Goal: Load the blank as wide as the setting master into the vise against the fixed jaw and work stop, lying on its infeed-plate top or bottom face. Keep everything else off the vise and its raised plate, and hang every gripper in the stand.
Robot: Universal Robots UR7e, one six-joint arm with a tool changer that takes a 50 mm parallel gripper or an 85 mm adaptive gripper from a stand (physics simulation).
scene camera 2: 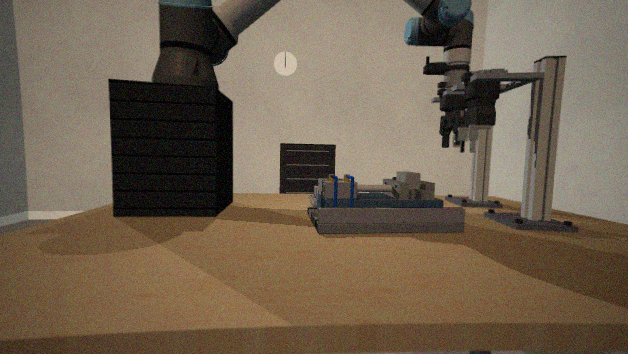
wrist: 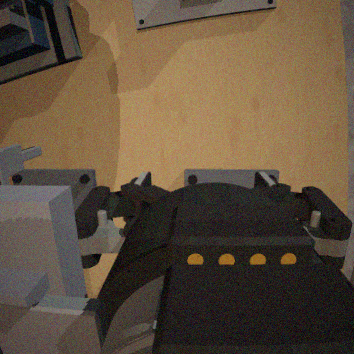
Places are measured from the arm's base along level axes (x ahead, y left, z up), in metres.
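Where they show: arm's base, origin of its link: point(scene camera 2: 186, 90).
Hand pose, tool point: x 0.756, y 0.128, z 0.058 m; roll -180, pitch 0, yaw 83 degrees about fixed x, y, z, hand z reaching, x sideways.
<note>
Each offset is from my tool point to the top centre of the thing. "spot": to the spot under its first point.
The vise @[dx -0.294, dy -0.253, dz -0.262 m] point(scene camera 2: 376, 204) stands on its raised plate @[spot: dx -0.294, dy -0.348, dz -0.335 m] point(scene camera 2: 390, 220); part of it shows at the wrist view's top left. A light grey block @[dx -0.223, dy -0.244, dz -0.245 m] point(scene camera 2: 408, 178) stands up among the jaws at its right end; I cannot tell whether it is the blank. My adaptive gripper point(scene camera 2: 453, 144) point(wrist: 204, 179) is on the arm beside the stand, high above the table, with its fingers wide apart and empty. I cannot tell whether it is seated in a holder. Another gripper point(scene camera 2: 482, 105) hangs from the front stand's bracket @[spot: dx +0.006, dy -0.254, dz -0.028 m] point(scene camera 2: 517, 76). I cannot identify the setting master or the infeed plate.
The front stand post @[spot: dx +0.081, dy -0.256, dz -0.178 m] point(scene camera 2: 544, 145) and rear stand post point(scene camera 2: 481, 167) rise right of the vise. A large grey block @[spot: dx -0.048, dy -0.041, dz -0.019 m] point(wrist: 27, 215) is close left of the gripper. A bolted grey plate @[spot: dx -0.183, dy -0.027, dz -0.353 m] point(wrist: 160, 17) lies at the wrist view's top. The black robot base point(scene camera 2: 165, 150) stands left of the vise.
</note>
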